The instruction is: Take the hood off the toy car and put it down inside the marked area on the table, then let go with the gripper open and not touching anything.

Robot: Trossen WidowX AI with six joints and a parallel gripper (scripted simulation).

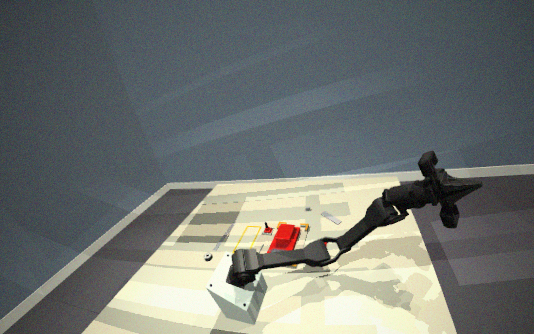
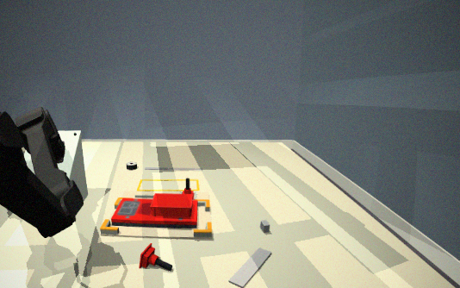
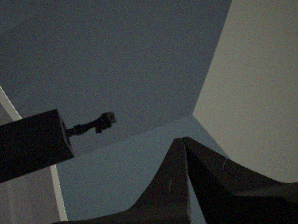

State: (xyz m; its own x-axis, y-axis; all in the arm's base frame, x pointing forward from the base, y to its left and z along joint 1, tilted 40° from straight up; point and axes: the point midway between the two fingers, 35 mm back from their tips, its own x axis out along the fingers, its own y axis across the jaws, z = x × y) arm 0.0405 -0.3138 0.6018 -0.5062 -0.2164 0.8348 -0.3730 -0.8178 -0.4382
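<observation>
My gripper tip is 540 mm to the right of the hood, 390 mm above it and 320 mm short of it. The rest, counted from my gripper tip: grey strip (440 mm ahead, 420 mm below, 320 mm to the left); then black ring (910 mm to the left, 420 mm below, 200 mm ahead).
</observation>
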